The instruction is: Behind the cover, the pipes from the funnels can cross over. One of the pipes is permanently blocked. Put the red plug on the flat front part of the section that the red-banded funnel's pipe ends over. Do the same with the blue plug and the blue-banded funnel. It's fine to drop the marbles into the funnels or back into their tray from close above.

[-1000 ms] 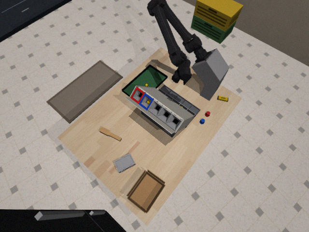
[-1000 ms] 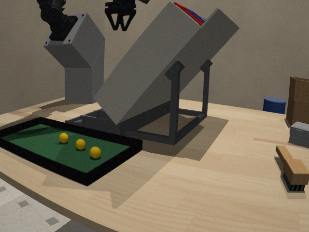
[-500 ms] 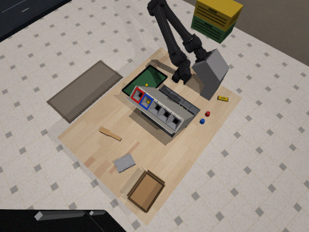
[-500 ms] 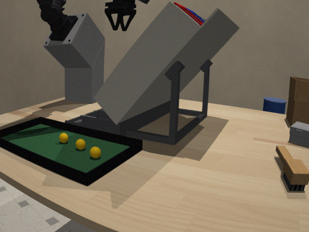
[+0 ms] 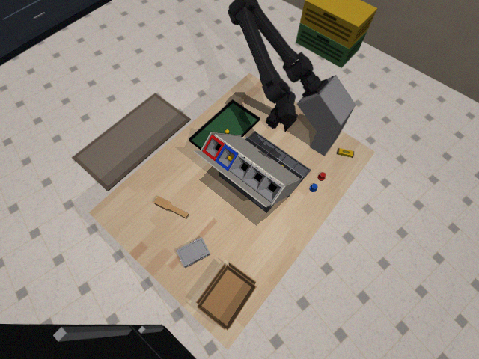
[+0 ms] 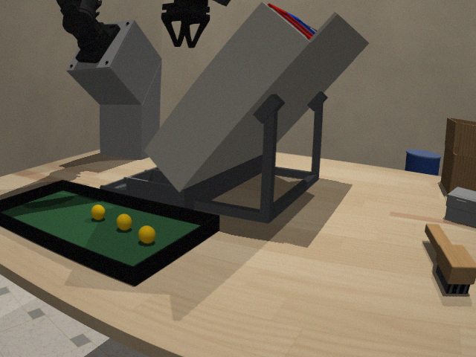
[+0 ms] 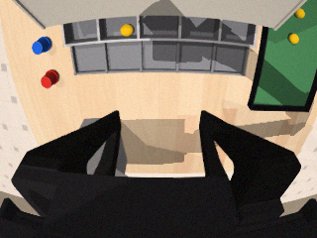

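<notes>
Now: the green marble tray 30 mm ahead of my hand, 330 mm to the right of it and 290 mm below it. Round my hand: blue band 300 mm ahead, 70 mm to the right, 20 mm above; sloped grey cover 150 mm ahead, 10 mm to the left, 90 mm below; grey box 650 mm ahead, 40 mm to the left, 280 mm below.
</notes>
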